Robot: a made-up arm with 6 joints.
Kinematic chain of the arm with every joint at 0, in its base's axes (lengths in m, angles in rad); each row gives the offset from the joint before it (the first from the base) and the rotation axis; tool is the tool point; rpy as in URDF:
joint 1: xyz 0 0 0.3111 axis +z
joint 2: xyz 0 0 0 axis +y
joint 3: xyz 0.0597 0 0.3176 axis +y
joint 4: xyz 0.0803 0 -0.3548 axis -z
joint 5: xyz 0 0 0 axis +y
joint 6: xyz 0.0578 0 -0.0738 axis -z
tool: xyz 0 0 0 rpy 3.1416 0 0
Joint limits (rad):
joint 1: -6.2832..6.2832
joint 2: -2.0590..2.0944
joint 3: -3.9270..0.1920
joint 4: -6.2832..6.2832
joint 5: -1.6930..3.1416
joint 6: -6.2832..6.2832
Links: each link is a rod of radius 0.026 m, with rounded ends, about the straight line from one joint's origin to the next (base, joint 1, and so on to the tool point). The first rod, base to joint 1, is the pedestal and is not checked.
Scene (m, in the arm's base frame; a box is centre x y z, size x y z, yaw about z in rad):
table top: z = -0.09
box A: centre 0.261 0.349 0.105 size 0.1 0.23 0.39 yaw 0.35
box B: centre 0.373 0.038 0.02 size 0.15 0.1 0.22 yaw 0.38
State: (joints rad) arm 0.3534 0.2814 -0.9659 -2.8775 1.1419 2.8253
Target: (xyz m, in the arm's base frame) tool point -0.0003 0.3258 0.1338
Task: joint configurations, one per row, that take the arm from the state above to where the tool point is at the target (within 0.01 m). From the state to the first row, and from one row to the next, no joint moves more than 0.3 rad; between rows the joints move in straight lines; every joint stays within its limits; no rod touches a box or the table.
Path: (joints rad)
1: 0.4530 0.0389 -1.2552 -2.6929 1.0490 2.8291
2: 0.5526 -0.2036 -1.5445 -2.5084 0.9560 2.8329
3: 0.6522 -0.4460 -1.8337 -2.3238 0.8631 2.8367
4: 0.8390 -0.2665 -1.5676 -2.4567 0.8905 2.8344
5: 1.0258 -0.0870 -1.3014 -2.5897 0.9180 2.8321
6: 1.2126 0.0925 -1.0352 -2.7226 0.9454 2.8298
7: 1.3994 0.2720 -0.7691 -2.8555 0.9729 2.8276
8: 1.5862 0.4515 -0.5029 -2.9885 1.0004 2.8253

